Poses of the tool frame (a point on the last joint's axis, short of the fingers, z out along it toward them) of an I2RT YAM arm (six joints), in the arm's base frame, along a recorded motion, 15 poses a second.
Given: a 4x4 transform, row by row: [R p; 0 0 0 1], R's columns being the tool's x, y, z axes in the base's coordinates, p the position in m. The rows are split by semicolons.
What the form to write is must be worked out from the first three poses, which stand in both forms.
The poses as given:
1: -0.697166 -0.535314 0.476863 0.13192; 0.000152 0.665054 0.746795 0.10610; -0.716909 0.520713 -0.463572 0.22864; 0 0 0 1
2: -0.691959 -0.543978 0.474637 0.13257; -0.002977 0.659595 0.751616 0.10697; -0.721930 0.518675 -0.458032 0.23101; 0 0 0 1
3: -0.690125 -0.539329 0.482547 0.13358; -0.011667 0.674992 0.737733 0.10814; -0.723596 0.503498 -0.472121 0.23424; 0 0 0 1
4: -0.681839 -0.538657 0.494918 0.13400; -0.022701 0.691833 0.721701 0.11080; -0.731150 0.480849 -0.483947 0.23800; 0 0 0 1
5: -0.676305 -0.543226 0.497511 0.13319; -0.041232 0.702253 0.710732 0.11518; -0.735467 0.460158 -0.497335 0.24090; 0 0 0 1
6: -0.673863 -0.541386 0.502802 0.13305; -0.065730 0.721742 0.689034 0.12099; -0.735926 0.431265 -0.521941 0.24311; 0 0 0 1
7: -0.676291 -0.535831 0.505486 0.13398; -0.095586 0.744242 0.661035 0.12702; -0.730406 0.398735 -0.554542 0.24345; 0 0 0 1
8: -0.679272 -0.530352 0.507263 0.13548; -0.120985 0.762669 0.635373 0.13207; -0.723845 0.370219 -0.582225 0.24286; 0 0 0 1
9: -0.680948 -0.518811 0.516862 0.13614; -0.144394 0.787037 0.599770 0.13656; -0.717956 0.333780 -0.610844 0.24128; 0 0 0 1
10: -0.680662 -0.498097 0.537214 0.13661; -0.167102 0.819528 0.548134 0.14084; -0.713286 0.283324 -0.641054 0.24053; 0 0 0 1
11: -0.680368 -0.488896 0.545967 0.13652; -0.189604 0.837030 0.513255 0.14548; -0.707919 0.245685 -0.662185 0.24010; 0 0 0 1
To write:
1: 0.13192 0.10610 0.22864 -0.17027 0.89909 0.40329 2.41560
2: 0.13257 0.10697 0.23101 -0.17466 0.89719 0.40564 2.41163
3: 0.13358 0.10814 0.23424 -0.17517 0.90200 0.39461 2.40928
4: 0.13400 0.11080 0.23800 -0.17817 0.90696 0.38167 2.39938
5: 0.13319 0.11518 0.24090 -0.18498 0.91020 0.37058 2.39749
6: 0.13305 0.12099 0.24311 -0.19070 0.91641 0.35189 2.39946
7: 0.13398 0.12702 0.24345 -0.19605 0.92374 0.32905 2.40878
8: 0.13548 0.13207 0.24286 -0.20024 0.92970 0.30914 2.41797
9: 0.13614 0.13656 0.24128 -0.20190 0.93727 0.28419 2.42246
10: 0.13661 0.14084 0.24053 -0.20055 0.94707 0.25068 2.42051
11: 0.13652 0.14548 0.24010 -0.20323 0.95238 0.22732 2.42304
